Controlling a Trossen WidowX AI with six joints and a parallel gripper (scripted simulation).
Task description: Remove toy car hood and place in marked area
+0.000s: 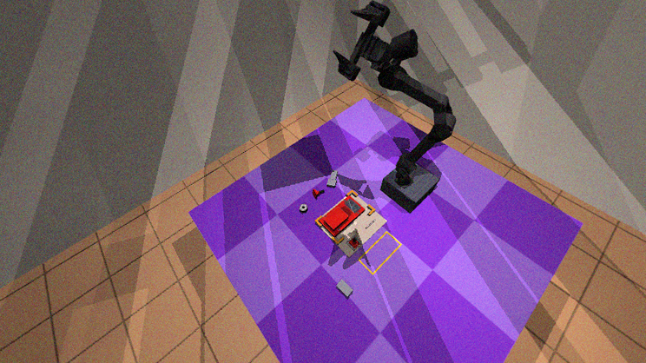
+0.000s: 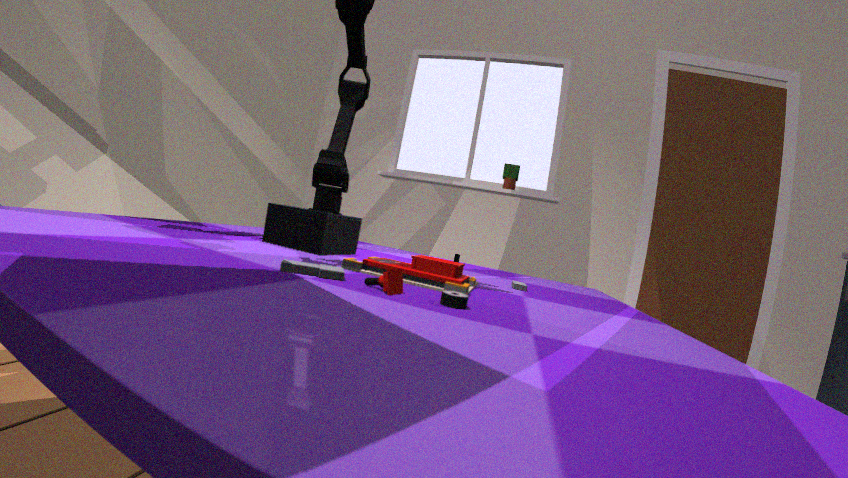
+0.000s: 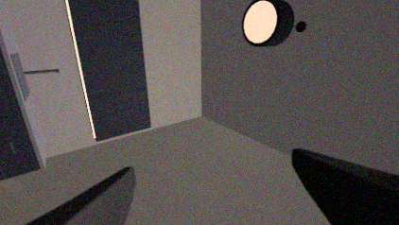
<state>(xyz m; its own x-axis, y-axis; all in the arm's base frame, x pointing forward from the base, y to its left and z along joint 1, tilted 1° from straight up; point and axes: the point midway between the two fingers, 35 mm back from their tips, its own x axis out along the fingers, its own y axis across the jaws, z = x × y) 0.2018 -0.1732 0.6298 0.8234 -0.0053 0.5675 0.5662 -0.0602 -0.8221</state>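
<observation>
Right now the hood is 12 cm ahead of my gripper tip, 11 cm to the left of it and 71 cm below it. Also, from my gripper tip: wheel (20 cm ahead, 4 cm to the right, 74 cm below).
</observation>
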